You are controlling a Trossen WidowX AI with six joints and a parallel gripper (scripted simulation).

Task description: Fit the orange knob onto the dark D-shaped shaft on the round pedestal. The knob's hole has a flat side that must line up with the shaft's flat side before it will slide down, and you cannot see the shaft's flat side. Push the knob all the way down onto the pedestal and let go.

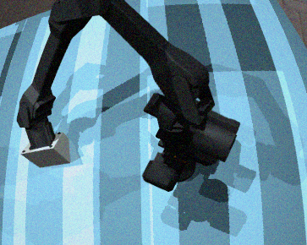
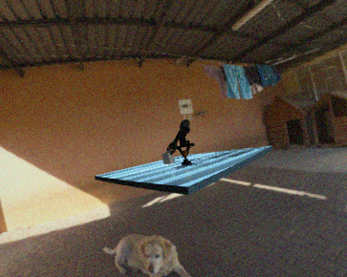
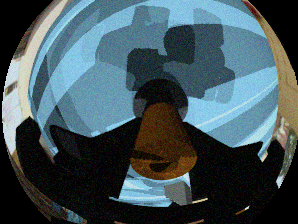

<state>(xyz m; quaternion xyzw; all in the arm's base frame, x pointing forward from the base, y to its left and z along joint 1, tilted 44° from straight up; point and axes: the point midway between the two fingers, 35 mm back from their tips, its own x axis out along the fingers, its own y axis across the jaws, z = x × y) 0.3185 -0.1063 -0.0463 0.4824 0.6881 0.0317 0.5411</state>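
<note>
Now: gripper tip 20 mm below the orange knob. Round my gripper tip: dark round pedestal: 40 mm below.
</note>
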